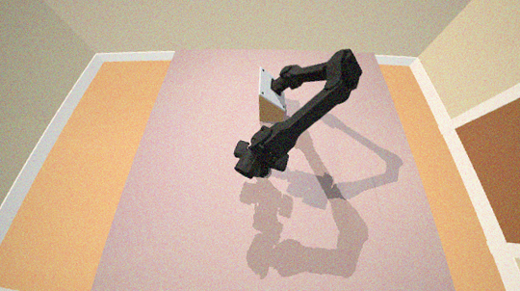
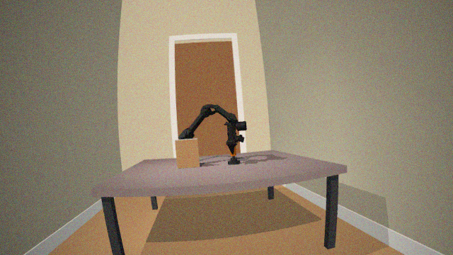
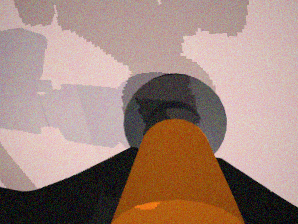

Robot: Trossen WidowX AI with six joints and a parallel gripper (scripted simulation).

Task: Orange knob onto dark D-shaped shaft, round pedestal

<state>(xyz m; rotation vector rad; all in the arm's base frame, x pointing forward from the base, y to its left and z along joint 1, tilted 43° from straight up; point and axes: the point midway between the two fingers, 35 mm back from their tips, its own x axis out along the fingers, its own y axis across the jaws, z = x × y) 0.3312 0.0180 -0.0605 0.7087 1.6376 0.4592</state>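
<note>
My gripper tip is 40 mm above the dark pedestal. From my gripper tip the other things lie so: orange knob 20 mm above.
</note>
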